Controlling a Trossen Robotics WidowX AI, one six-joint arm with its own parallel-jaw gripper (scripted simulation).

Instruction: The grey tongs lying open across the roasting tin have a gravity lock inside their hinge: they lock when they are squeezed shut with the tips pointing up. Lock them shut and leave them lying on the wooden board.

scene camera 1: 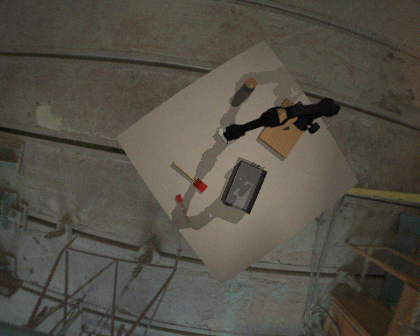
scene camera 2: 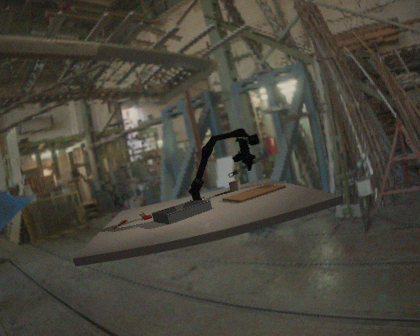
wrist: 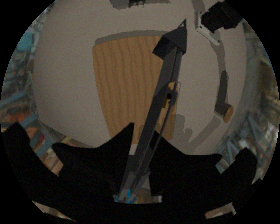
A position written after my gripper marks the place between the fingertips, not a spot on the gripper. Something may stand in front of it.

Observation:
In view: my gripper (wrist: 139, 126), a wooden board (scene camera 1: 283, 142) and a roasting tin (scene camera 1: 247, 182).
The wooden board shows as well in the wrist view (wrist: 126, 71). The roasting tin also shows in scene camera 2 (scene camera 2: 179, 212).

